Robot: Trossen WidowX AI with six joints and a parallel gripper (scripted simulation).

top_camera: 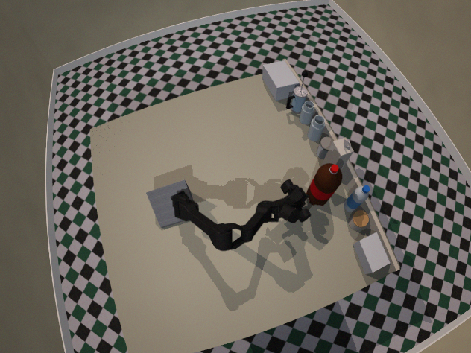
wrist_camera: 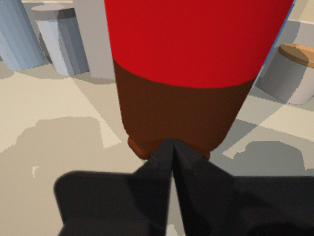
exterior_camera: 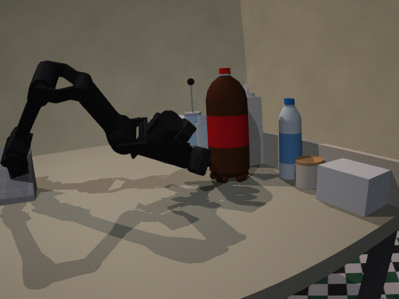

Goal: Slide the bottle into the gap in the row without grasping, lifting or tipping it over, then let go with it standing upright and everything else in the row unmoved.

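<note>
My hand is 90 mm below the brown cola bottle, 90 mm short of it and 10 mm to the left of it. The rest, counted from my hand: blue-capped water bottle: 210 mm ahead, 130 mm to the right, 40 mm above; french press: 470 mm to the left, 260 mm ahead, 70 mm above; cork-lidded jar: 210 mm to the right, 190 mm ahead, 30 mm below.
</note>
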